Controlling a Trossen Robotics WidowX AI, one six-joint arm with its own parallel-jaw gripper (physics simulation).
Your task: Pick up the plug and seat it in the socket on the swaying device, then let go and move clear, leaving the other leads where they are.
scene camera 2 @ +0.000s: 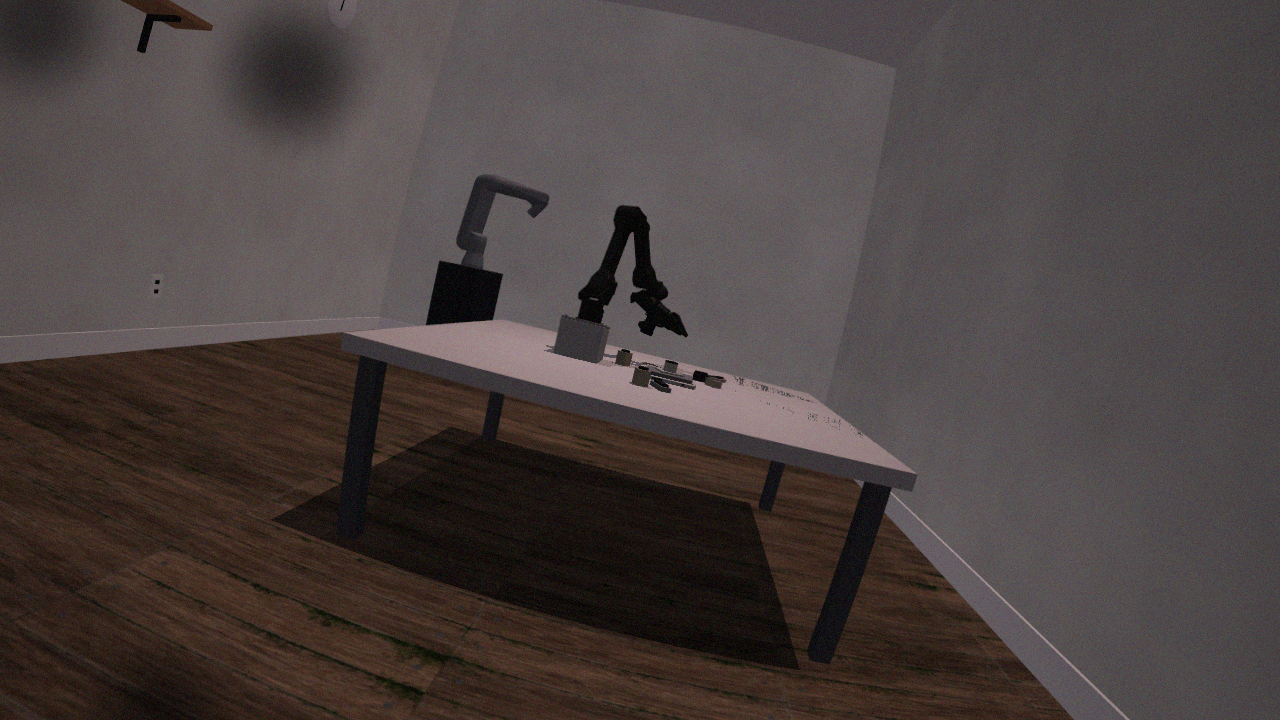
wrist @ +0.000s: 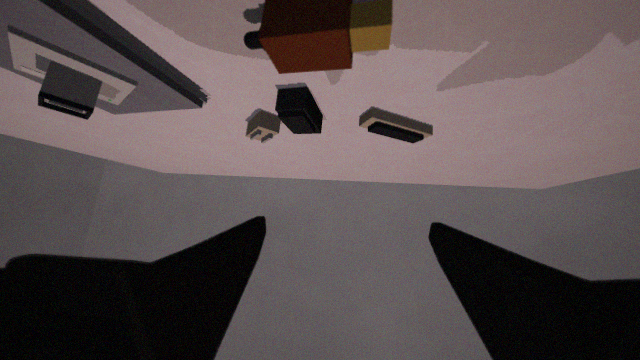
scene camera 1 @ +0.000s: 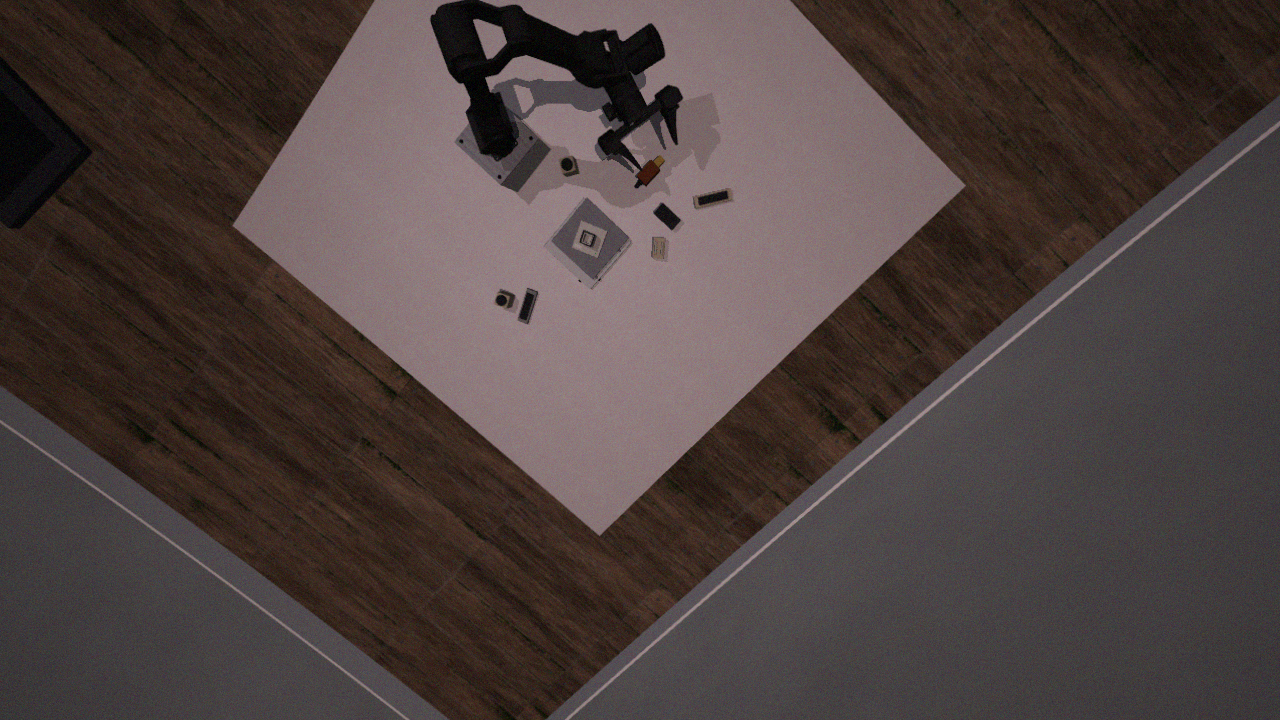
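The plug (scene camera 1: 649, 171) (wrist: 310, 47) is an orange-red block with a yellow end and a black stub. It shows at the top of the wrist view, partly cut off. My gripper (scene camera 1: 657, 155) (wrist: 347, 227) is open and empty, above the table close to the plug; the plug is not between the fingertips in the wrist view. The device is a grey square plate (scene camera 1: 586, 213) (wrist: 162, 92) with a pale square. The raised dark socket (scene camera 1: 587, 239) (wrist: 70, 92) stands on that square, at the left of the wrist view.
Near the plug lie a black block (scene camera 1: 666, 215) (wrist: 300, 111), a small beige two-slot piece (scene camera 1: 659, 248) (wrist: 263, 125) and a long beige-and-black connector (scene camera 1: 713, 197) (wrist: 396, 125). Round-holed pieces (scene camera 1: 568, 165) (scene camera 1: 503, 300) and a dark slotted piece (scene camera 1: 528, 305) stand around the device.
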